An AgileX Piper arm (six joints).
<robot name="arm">
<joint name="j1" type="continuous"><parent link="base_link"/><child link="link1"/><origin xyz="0 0 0.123"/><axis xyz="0 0 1"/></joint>
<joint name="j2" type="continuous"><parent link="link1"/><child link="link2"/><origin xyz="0 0 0"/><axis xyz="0 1 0"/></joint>
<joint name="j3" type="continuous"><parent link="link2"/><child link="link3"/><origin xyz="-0.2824 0 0.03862"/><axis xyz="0 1 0"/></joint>
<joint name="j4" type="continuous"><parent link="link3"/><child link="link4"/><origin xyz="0.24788 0 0.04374"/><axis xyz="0.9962 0 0.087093"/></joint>
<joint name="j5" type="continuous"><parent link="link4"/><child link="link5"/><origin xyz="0 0 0"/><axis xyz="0 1 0"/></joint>
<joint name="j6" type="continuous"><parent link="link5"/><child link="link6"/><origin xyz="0.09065 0 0.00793"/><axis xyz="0.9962 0 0.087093"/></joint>
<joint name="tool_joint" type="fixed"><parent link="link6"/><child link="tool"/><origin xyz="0 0 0" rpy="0 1.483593 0"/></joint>
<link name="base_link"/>
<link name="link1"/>
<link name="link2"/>
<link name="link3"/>
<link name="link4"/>
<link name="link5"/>
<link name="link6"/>
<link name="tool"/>
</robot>
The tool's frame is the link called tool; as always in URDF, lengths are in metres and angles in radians. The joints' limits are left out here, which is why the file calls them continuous.
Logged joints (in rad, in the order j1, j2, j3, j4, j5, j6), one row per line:
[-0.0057 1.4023 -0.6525 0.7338 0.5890 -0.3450]
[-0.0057 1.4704 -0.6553 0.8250 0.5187 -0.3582]
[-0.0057 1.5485 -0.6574 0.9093 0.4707 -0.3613]
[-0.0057 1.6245 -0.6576 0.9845 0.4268 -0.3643]
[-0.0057 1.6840 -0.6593 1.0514 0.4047 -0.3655]
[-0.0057 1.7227 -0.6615 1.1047 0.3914 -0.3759]
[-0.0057 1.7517 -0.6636 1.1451 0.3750 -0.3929]
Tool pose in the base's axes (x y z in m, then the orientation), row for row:
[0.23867 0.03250 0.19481 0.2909 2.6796 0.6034]
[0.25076 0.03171 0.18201 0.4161 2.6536 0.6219]
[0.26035 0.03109 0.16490 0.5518 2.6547 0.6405]
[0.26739 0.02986 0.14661 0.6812 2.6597 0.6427]
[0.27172 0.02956 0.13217 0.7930 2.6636 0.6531]
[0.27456 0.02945 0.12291 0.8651 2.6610 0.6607]
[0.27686 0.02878 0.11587 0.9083 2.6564 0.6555]
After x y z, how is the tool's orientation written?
As a rotation vector, in radians.
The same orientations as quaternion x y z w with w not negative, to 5 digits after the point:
[0.10343 0.95273 0.21454 0.18863]
[0.14814 0.94473 0.22141 0.19107]
[0.19494 0.93783 0.22627 0.17683]
[0.23846 0.93105 0.22498 0.16022]
[0.27492 0.92344 0.22642 0.14288]
[0.29823 0.91734 0.22777 0.13288]
[0.31243 0.91373 0.22548 0.12898]

